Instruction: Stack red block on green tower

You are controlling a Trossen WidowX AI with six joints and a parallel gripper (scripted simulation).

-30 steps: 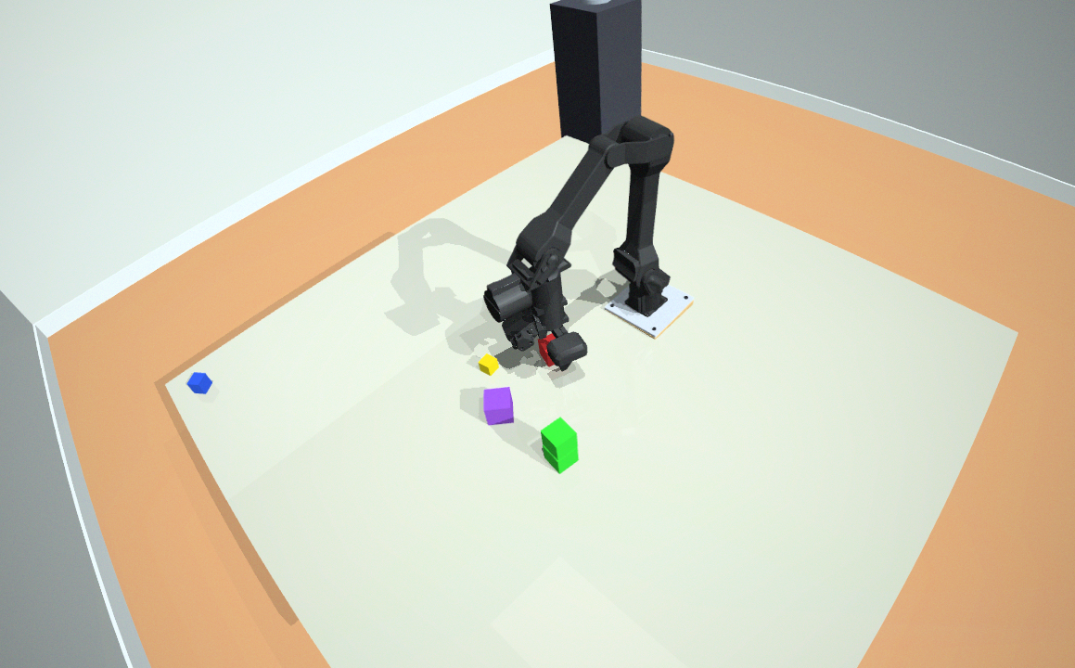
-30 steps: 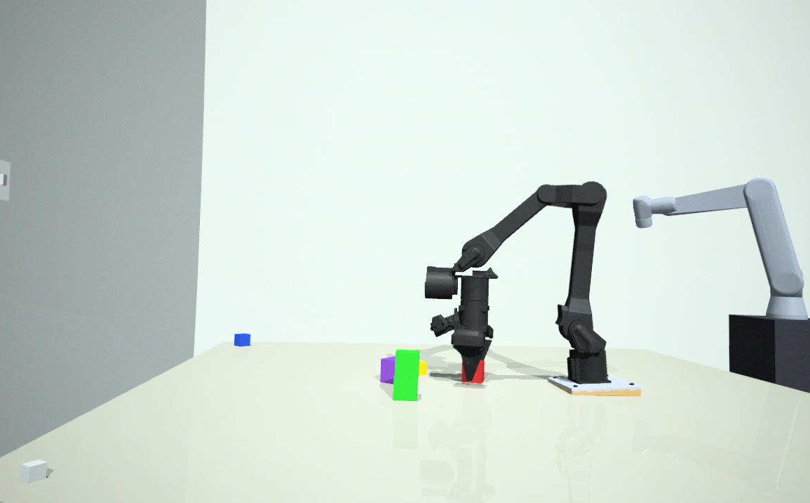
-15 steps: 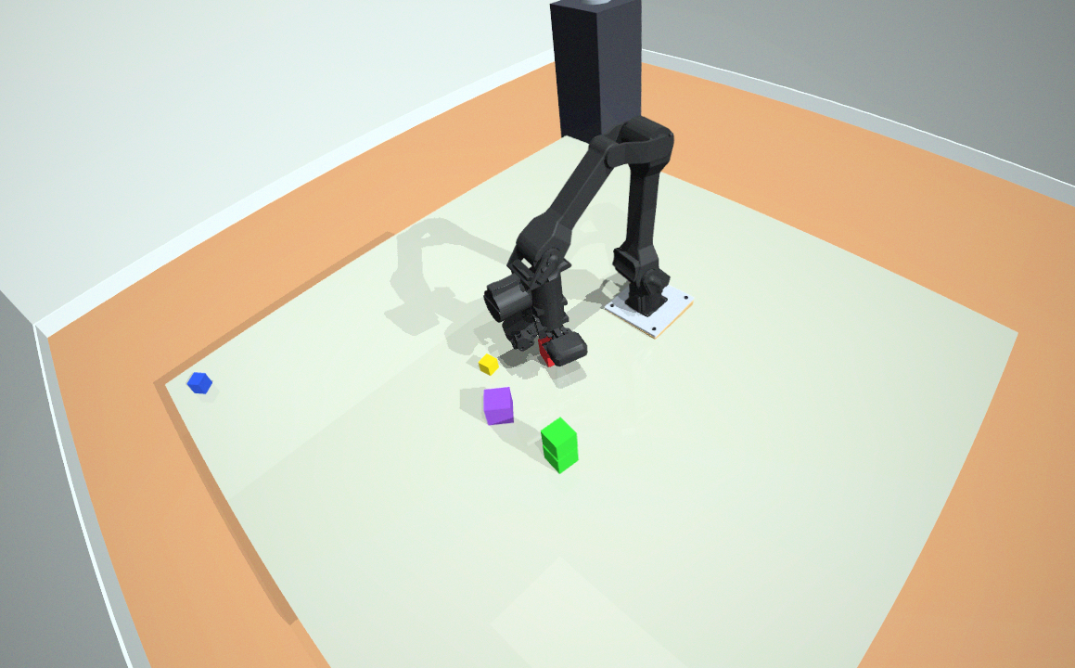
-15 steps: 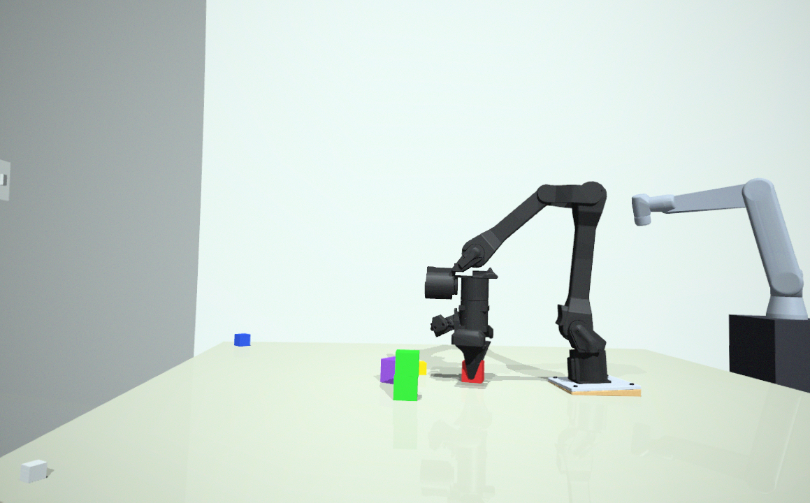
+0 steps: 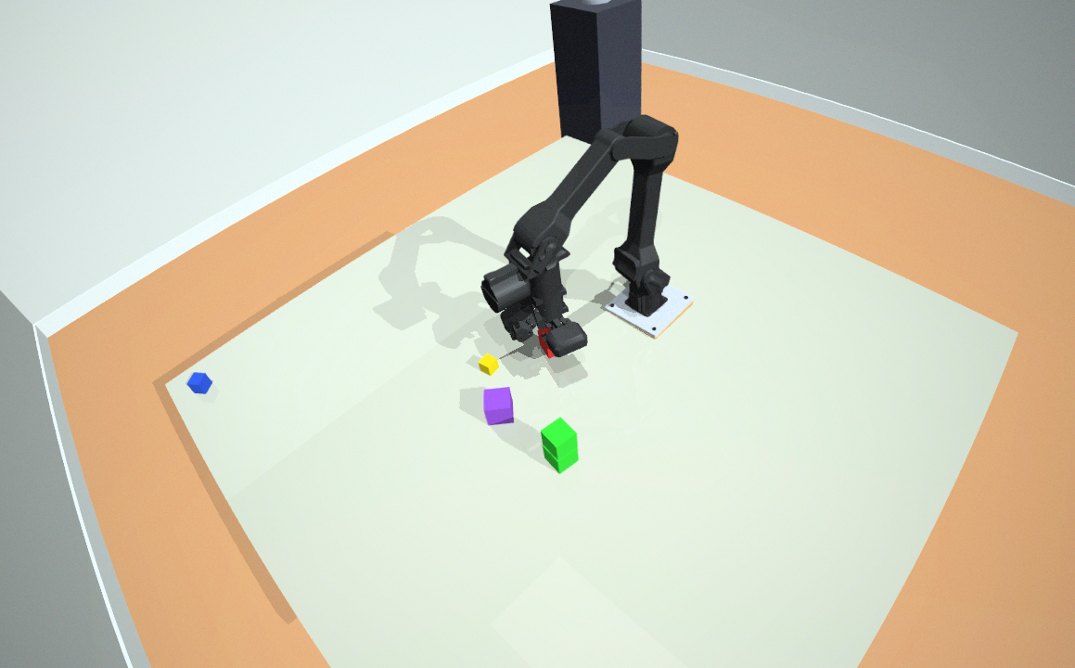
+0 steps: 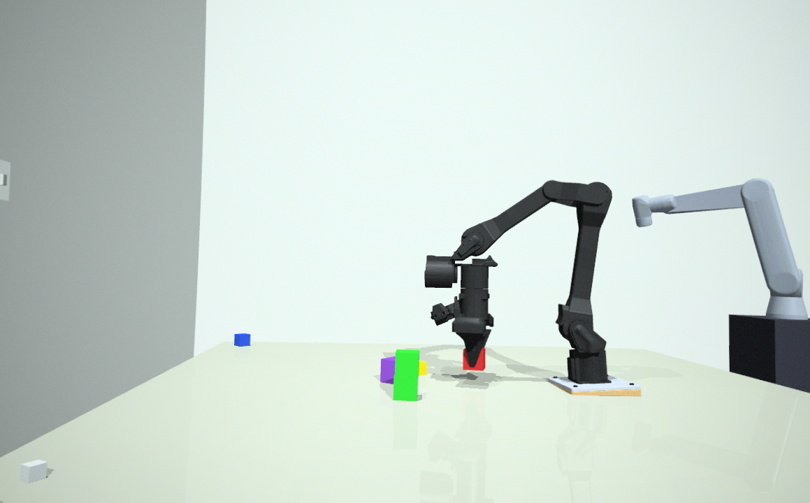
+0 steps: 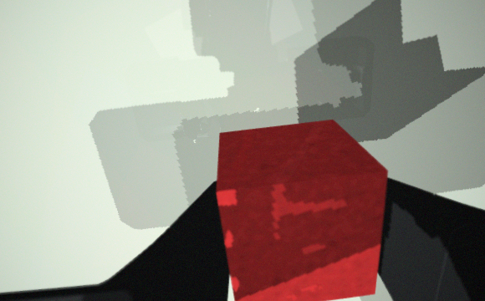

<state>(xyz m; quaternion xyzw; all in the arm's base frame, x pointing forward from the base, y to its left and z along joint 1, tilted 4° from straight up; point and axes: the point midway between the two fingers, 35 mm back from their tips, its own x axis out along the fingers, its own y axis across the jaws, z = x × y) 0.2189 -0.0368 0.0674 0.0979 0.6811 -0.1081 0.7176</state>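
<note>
Right now the small yellow block is 11 cm ahead of my gripper tip, 7 cm to the right of it and 2 cm below it. Round my gripper tip: blue block: 59 cm ahead, 48 cm to the right, 2 cm below; then red block: 1 cm above; then purple block: 16 cm ahead, 3 cm to the left, 1 cm below.
</note>
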